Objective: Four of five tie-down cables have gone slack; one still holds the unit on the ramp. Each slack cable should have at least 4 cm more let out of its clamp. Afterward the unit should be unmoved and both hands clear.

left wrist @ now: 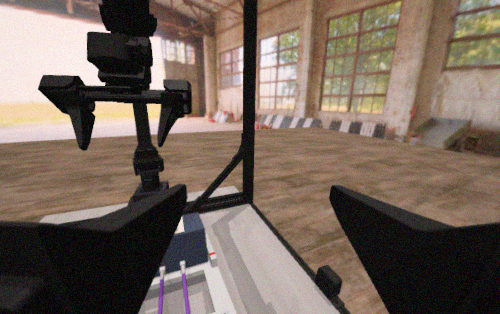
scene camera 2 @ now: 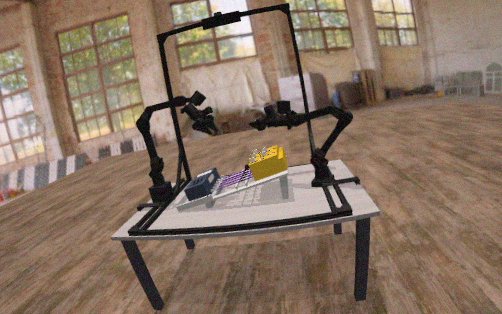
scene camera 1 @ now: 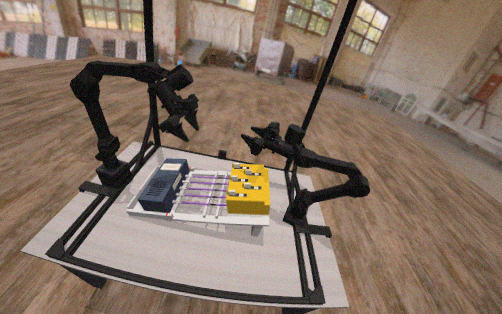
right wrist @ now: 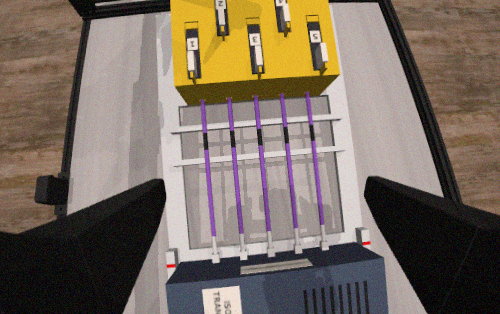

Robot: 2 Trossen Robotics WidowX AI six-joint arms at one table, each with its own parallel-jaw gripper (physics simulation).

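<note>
The dark blue unit (scene camera 1: 165, 186) (scene camera 2: 201, 185) (left wrist: 187, 248) (right wrist: 275, 290) sits at the low end of the white ramp (scene camera 1: 245, 221) (right wrist: 175, 200). Several purple cables (left wrist: 185, 287) (right wrist: 265, 190) run from it to the yellow clamp block (scene camera 1: 250, 201) (scene camera 2: 270, 167) (right wrist: 225, 65). They look straight; which are slack cannot be told. In the right wrist view their black bands lie between two white crossbars. Clamps numbered 1 to 5 carry white levers. My right gripper (scene camera 1: 192, 135) (left wrist: 122, 147) (right wrist: 266, 187) is open, high above the ramp. My left gripper (scene camera 1: 247, 132) (left wrist: 259, 191) is open, above and behind the block.
White tabs with red marks (right wrist: 171, 260) (right wrist: 363, 239) flank the unit's upper edge. A black frame (scene camera 1: 200, 290) borders the table, with tall posts (scene camera 1: 327, 65) at the back. A small black box (scene camera 1: 222, 154) (left wrist: 328, 281) is on the rear rail.
</note>
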